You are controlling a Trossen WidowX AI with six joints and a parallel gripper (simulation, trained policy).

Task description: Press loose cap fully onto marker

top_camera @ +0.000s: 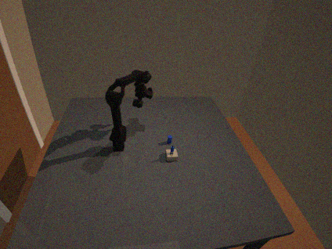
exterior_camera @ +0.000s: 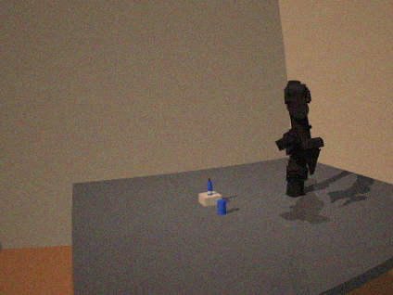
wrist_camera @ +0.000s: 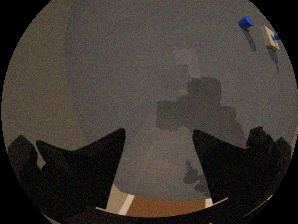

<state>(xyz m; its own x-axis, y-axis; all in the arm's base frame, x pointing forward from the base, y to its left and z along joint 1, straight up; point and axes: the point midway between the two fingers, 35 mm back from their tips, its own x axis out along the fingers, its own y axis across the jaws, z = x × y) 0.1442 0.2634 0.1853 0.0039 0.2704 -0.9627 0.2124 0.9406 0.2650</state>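
The blue cap is 240 mm to the right of my gripper tip, 190 mm ahead of it and 130 mm below it. Also, from my gripper tip: pale holder block (370 mm to the right, 180 mm ahead, 140 mm below).
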